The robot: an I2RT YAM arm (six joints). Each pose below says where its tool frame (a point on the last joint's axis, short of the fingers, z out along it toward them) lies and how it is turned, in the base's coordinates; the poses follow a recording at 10 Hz.
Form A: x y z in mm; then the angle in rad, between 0 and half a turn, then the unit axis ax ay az.
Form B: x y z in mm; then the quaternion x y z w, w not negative. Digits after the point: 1 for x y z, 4 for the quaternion.
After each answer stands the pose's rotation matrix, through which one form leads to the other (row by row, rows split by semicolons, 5 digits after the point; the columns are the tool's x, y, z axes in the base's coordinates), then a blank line. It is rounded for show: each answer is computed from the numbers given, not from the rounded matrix.
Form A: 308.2, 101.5, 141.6, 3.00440, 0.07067, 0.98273, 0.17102
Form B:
308.2, 101.5, 141.6, 0.0705, 0.9804, 0.1706, 0.0685
-0.98066 0.11486 0.15846; 0.16164 0.93184 0.32489; -0.11034 0.34422 -0.93238

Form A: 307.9, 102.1, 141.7, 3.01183, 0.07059, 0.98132, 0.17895
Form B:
307.9, 102.1, 141.7, 0.0704, 0.9793, 0.1786, 0.0648
-0.98167 0.11481 0.15214; 0.16112 0.92630 0.34061; -0.10182 0.35887 -0.92782

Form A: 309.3, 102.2, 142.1, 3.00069, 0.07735, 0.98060, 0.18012
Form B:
309.3, 102.2, 142.1, 0.0772, 0.9782, 0.1797, 0.0704
-0.97818 0.12565 0.16544; 0.17624 0.92353 0.34064; -0.10999 0.36236 -0.92552

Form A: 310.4, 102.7, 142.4, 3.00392, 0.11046, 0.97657, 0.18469
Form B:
310.4, 102.7, 142.4, 0.1102, 0.9743, 0.1843, 0.0688
-0.96625 0.18938 0.17463; 0.24007 0.90781 0.34386; -0.09341 0.37418 -0.92264

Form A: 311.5, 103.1, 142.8, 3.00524, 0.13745, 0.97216, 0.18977
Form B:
311.5, 103.1, 142.8, 0.1371, 0.9699, 0.1893, 0.0681
-0.95311 0.24021 0.18407; 0.29180 0.89070 0.34858; -0.08022 0.38594 -0.91903

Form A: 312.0, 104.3, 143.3, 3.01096, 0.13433, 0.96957, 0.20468
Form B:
312.0, 104.3, 143.3, 0.1340, 0.9675, 0.2042, 0.0653
-0.95554 0.23271 0.18105; 0.28604 0.88063 0.37771; -0.07154 0.41271 -0.90805

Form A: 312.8, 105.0, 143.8, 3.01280, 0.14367, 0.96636, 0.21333
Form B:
312.8, 105.0, 143.8, 0.1434, 0.9644, 0.2129, 0.0644
-0.95061 0.24912 0.18516; 0.30392 0.86825 0.39215; -0.06307 0.42905 -0.90108

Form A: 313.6, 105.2, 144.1, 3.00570, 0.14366, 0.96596, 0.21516
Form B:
313.6, 105.2, 144.1, 0.1433, 0.9637, 0.2147, 0.0679
-0.94970 0.24711 0.19240; 0.30541 0.86675 0.39429; -0.06933 0.43321 -0.89862

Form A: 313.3, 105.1, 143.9, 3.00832, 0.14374, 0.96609, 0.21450
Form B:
313.3, 105.1, 143.9, 0.1434, 0.9639, 0.2140, 0.0666
-0.94999 0.24800 0.18976; 0.30500 0.86725 0.39351; -0.06698 0.43171 -0.89952

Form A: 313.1, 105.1, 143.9, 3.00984, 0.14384, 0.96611, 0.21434
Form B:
313.1, 105.1, 143.9, 0.1435, 0.9640, 0.2139, 0.0658
-0.95013 0.24857 0.18831; 0.30488 0.86731 0.39346; -0.06553 0.43125 -0.89985

